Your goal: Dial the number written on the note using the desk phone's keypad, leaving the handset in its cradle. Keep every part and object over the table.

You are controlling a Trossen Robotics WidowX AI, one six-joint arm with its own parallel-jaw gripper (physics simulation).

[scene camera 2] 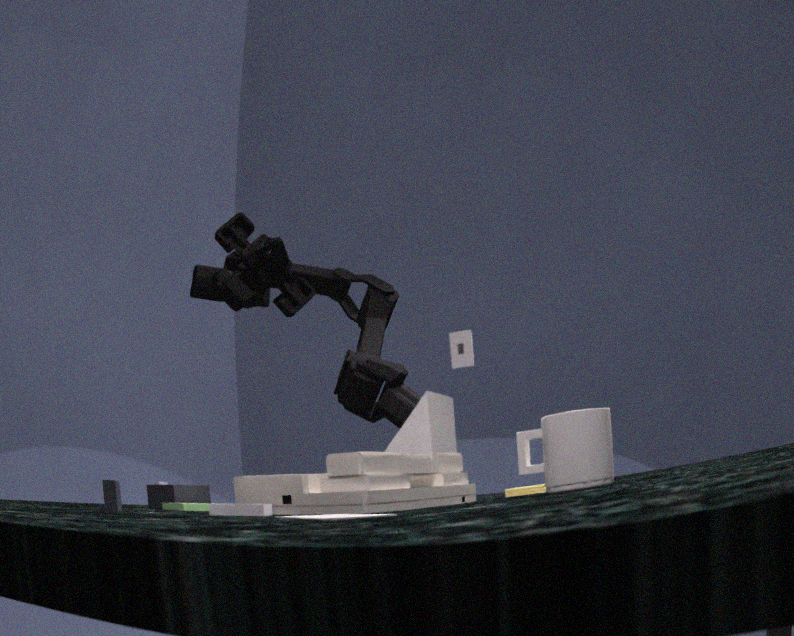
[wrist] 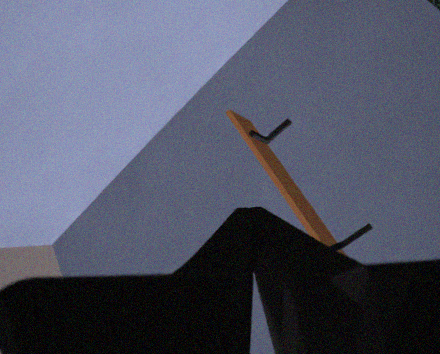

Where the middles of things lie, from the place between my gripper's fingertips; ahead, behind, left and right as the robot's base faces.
Now: the white desk phone [scene camera 2: 290, 494] 20 cm ahead of my hand, 20 cm to the left of it and 38 cm below it. From my hand the other things lie so: handset [scene camera 2: 351, 464] (20 cm ahead, 25 cm to the left, 36 cm below); then white mug [scene camera 2: 577, 445] (12 cm ahead, 41 cm to the left, 35 cm below); then white block [scene camera 2: 214, 509] (35 cm ahead, 14 cm to the left, 40 cm below).
